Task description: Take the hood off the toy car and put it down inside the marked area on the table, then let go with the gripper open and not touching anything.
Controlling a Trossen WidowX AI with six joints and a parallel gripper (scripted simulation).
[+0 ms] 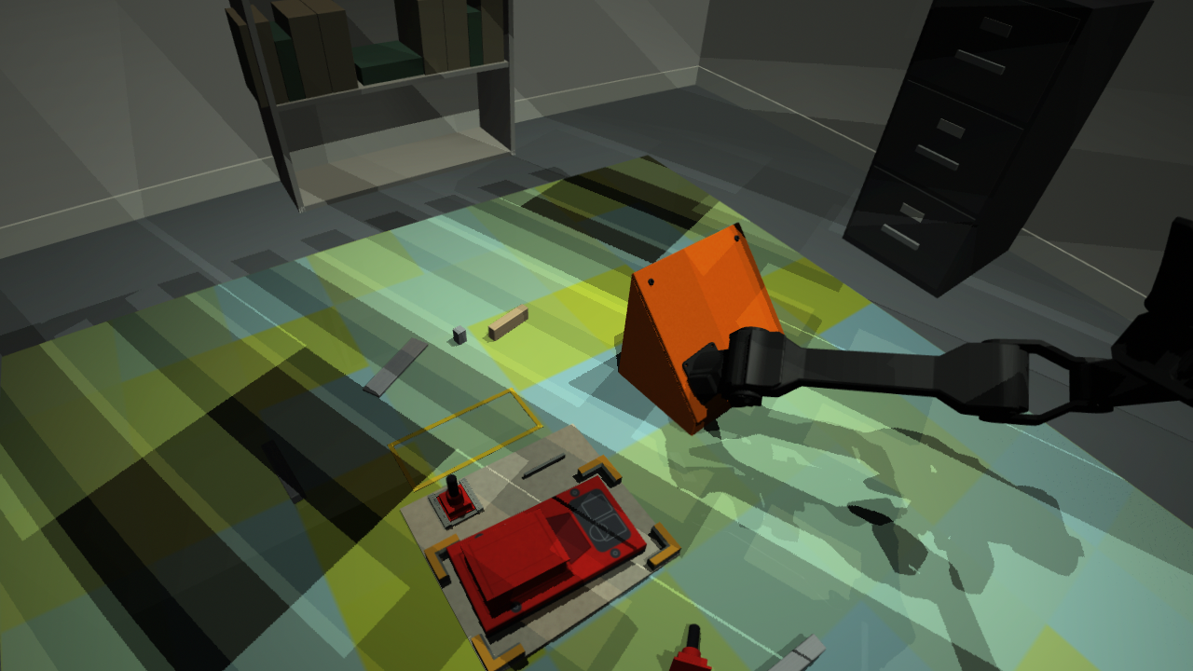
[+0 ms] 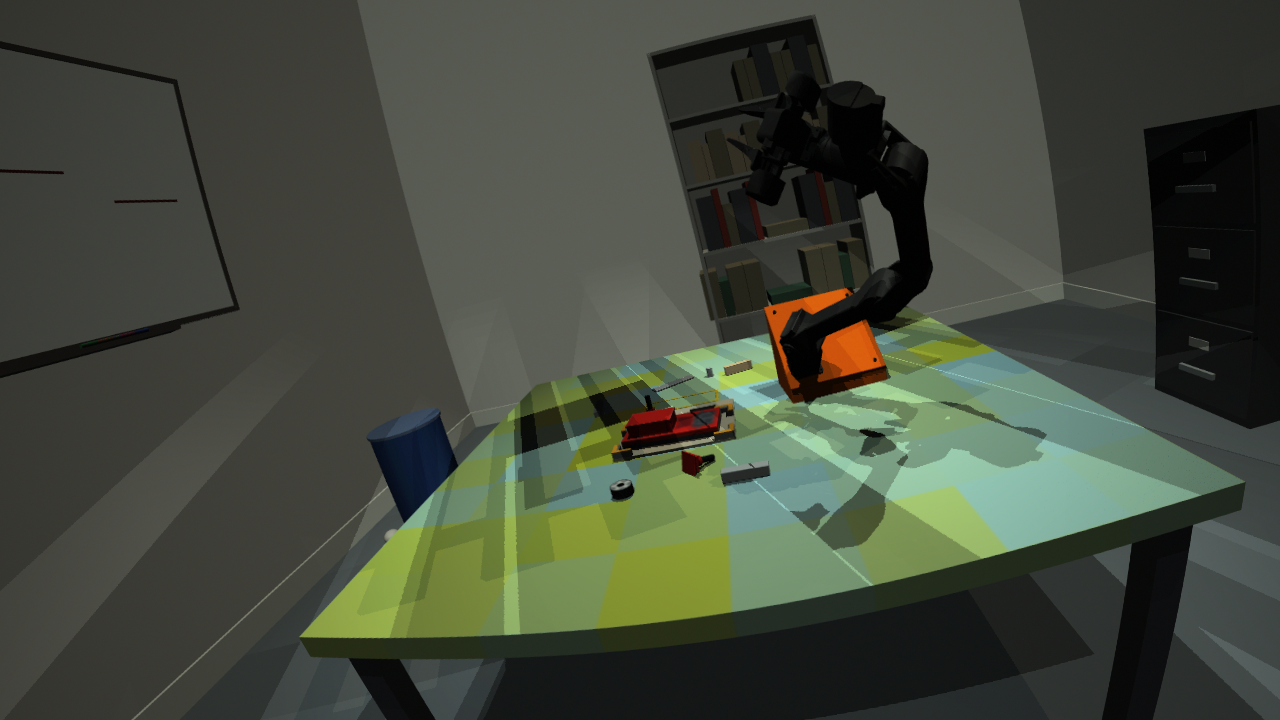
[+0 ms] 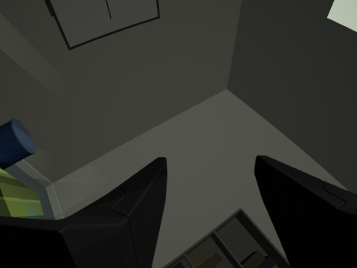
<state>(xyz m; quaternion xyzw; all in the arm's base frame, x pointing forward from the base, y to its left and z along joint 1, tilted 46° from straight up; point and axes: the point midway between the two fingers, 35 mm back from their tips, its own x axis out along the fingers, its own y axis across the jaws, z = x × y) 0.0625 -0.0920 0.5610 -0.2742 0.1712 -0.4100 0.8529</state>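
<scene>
The red hood lies 500 mm below my gripper tip, 290 mm to the right of it and 240 mm ahead of it. From my gripper tip the other things lie so: small cube 640 mm to the right, 530 mm below, 80 mm ahead; tan block 620 mm to the right, 530 mm below; black ring 530 mm below, 310 mm ahead, 60 mm to the right.
</scene>
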